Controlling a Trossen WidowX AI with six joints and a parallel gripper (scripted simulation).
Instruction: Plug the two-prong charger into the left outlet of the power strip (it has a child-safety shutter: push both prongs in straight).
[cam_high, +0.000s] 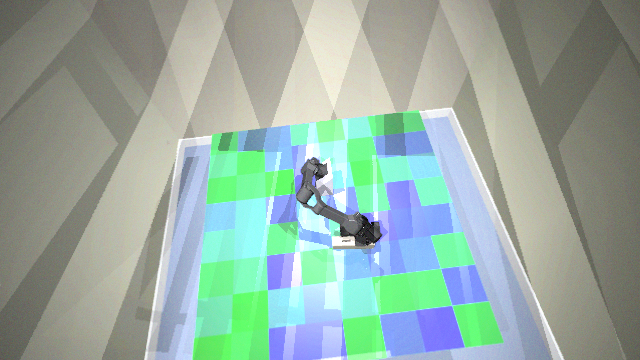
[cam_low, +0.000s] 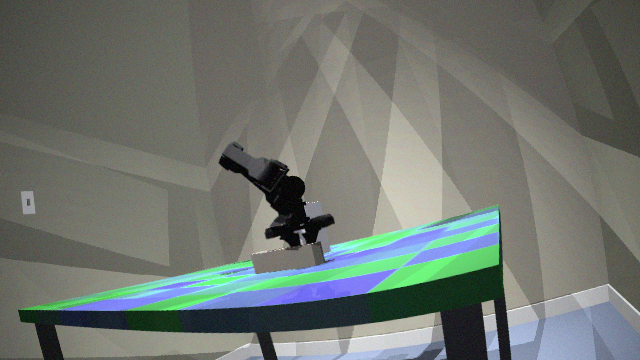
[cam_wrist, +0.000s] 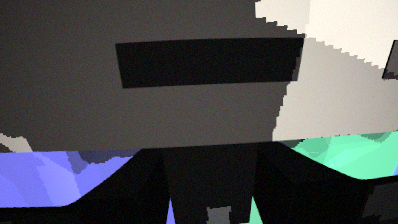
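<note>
The two-prong charger is 20 mm ahead of my gripper tip and 10 mm above it.
</note>
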